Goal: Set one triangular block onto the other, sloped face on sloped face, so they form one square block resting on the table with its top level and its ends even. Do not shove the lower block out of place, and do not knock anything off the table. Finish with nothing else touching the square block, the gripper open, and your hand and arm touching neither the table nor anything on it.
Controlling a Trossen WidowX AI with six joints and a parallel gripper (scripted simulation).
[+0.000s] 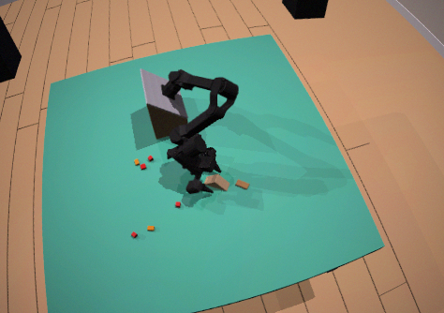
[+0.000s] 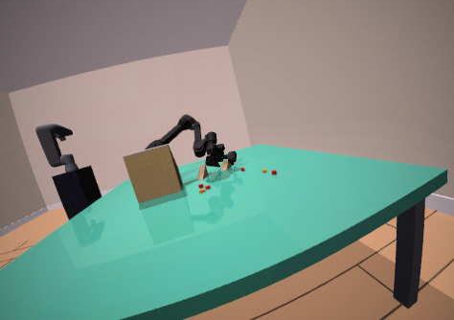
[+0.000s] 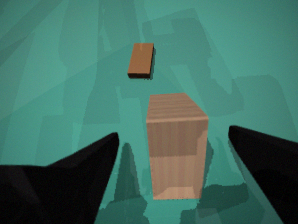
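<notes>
Now: gripper tip 3 cm short of the small flat brown block, 9 cm to the right of it and 1 cm above it.
</notes>
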